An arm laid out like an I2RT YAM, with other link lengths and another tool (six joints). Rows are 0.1 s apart.
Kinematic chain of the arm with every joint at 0, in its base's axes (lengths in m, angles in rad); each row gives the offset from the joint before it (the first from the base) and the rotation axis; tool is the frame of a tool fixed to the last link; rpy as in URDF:
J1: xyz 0 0 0.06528 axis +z
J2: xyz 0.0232 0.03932 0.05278 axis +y
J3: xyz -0.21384 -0.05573 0 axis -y
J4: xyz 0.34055 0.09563 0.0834 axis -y
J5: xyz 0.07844 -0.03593 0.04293 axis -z
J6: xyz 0.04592 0 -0.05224 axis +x
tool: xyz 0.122 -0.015 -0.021 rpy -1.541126 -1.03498 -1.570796
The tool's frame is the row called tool.
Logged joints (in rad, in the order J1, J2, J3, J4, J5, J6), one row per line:
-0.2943 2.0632 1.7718 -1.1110 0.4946 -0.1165
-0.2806 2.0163 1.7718 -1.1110 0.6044 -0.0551
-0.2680 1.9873 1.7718 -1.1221 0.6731 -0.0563
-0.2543 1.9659 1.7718 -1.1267 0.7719 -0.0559
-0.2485 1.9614 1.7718 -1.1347 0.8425 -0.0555
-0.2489 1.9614 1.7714 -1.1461 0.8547 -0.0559
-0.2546 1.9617 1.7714 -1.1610 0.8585 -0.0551
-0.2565 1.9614 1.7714 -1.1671 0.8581 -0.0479
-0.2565 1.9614 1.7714 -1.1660 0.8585 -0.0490
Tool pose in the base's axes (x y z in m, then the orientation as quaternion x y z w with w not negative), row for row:
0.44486 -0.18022 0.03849 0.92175 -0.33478 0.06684 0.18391
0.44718 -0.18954 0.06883 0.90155 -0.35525 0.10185 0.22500
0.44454 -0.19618 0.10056 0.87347 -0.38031 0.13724 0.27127
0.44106 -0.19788 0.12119 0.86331 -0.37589 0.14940 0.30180
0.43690 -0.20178 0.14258 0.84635 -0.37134 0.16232 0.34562
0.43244 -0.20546 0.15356 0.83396 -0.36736 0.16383 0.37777
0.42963 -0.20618 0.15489 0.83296 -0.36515 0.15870 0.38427
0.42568 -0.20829 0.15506 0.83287 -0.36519 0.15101 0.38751
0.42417 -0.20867 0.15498 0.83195 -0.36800 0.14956 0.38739
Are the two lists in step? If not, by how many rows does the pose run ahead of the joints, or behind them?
The pose runs 1 row behind the joints: the pose in row i belongs to the joints in row i - 1.
